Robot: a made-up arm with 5 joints. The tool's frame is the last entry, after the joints.
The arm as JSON. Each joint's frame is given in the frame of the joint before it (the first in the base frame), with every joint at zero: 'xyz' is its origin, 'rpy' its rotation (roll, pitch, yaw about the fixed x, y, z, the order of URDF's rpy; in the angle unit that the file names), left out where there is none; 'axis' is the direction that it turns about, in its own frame. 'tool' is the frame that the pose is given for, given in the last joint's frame.
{
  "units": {
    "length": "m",
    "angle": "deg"
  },
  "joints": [
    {
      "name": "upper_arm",
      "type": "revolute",
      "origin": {
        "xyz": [
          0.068,
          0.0,
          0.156
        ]
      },
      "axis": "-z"
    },
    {
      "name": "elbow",
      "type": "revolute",
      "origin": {
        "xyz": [
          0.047,
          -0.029,
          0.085
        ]
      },
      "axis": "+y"
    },
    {
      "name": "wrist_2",
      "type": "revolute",
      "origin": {
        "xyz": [
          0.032,
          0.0,
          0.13
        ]
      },
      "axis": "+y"
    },
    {
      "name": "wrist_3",
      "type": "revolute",
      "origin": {
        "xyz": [
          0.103,
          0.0,
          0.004
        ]
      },
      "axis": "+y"
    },
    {
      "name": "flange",
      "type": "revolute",
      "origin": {
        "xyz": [
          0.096,
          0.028,
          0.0
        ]
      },
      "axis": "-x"
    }
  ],
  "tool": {
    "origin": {
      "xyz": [
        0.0,
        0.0,
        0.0
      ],
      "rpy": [
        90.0,
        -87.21,
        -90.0
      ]
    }
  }
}
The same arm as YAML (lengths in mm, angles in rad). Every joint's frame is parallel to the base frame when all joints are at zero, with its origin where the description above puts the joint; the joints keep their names.
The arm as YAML. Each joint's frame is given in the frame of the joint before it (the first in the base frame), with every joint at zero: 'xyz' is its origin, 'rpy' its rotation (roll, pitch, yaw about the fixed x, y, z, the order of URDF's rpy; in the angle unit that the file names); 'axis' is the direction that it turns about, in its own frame. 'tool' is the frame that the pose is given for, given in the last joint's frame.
units:
  length: mm
  angle: rad
joints:
  - name: upper_arm
    type: revolute
    origin:
      xyz: [68.0, 0.0, 156.0]
      rpy: [0.0, 0.0, 0.0]
    axis: "-z"
  - name: elbow
    type: revolute
    origin:
      xyz: [47.0, -29.0, 85.0]
      rpy: [0.0, 0.0, 0.0]
    axis: "+y"
  - name: wrist_2
    type: revolute
    origin:
      xyz: [32.0, 0.0, 130.0]
      rpy: [0.0, 0.0, 0.0]
    axis: "+y"
  - name: wrist_3
    type: revolute
    origin:
      xyz: [103.0, 0.0, 4.0]
      rpy: [0.0, 0.0, 0.0]
    axis: "+y"
  - name: flange
    type: revolute
    origin:
      xyz: [96.0, 28.0, 0.0]
      rpy: [0.0, 0.0, 0.0]
    axis: "-x"
tool:
  origin:
    xyz: [0.0, 0.0, 0.0]
    rpy: [1.5708, -1.5221, -1.5708]

